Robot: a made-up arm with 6 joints.
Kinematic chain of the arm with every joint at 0, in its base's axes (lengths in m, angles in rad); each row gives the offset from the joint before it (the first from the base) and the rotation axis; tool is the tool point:
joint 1: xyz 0 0 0.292 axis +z
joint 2: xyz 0 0 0 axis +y
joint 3: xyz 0 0 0.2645 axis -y
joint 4: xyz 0 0 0 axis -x
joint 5: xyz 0.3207 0 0 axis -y
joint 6: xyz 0 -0.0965 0 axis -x
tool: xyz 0 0 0
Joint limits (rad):
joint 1: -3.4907..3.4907
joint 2: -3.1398..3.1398
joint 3: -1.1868..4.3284
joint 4: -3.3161..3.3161
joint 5: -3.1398..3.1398
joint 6: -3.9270..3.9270
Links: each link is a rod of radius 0.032 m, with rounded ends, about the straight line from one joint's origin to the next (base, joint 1, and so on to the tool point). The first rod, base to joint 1, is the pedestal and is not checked.
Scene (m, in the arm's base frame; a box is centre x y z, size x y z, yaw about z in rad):
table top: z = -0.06
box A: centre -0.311 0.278 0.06 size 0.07 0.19 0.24 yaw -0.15
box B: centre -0.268 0.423 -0.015 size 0.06 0.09 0.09 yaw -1
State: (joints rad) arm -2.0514 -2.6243 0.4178 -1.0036 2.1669 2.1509
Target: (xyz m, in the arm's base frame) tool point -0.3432 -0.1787 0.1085
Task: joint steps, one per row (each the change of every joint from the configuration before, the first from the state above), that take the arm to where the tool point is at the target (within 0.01 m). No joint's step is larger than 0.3 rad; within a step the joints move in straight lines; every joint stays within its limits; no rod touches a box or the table.
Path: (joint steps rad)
1: 0.2611 0.0170 -0.1456 -0.1908 0.0013 0.0986
2: 0.2611 0.0170 -0.1457 -0.1908 0.0012 0.0987
3: 0.2611 0.0171 -0.1456 -0.1908 0.0013 0.0986
4: 0.2611 0.0170 -0.1456 -0.1907 0.0012 0.0986
5: 0.2611 0.0170 -0.1456 -0.1908 0.0013 0.0986
6: 0.2611 0.0170 -0.1457 -0.1908 0.0012 0.0987
7: 0.2611 0.0170 -0.1456 -0.1908 0.0013 0.0986
8: 0.0847 -0.0668 0.1326 0.2767 -0.0015 -0.1151
9: 0.0847 -0.0669 0.1326 0.2767 -0.0014 -0.1150
10: 0.0848 -0.0669 0.1327 0.2767 -0.0015 -0.1151
11: 0.0847 -0.0668 0.1326 0.2768 -0.0015 -0.1151
12: 0.0848 -0.0669 0.1326 0.2767 -0.0014 -0.1150
13: 0.0847 -0.0669 0.1326 0.2767 -0.0015 -0.1151

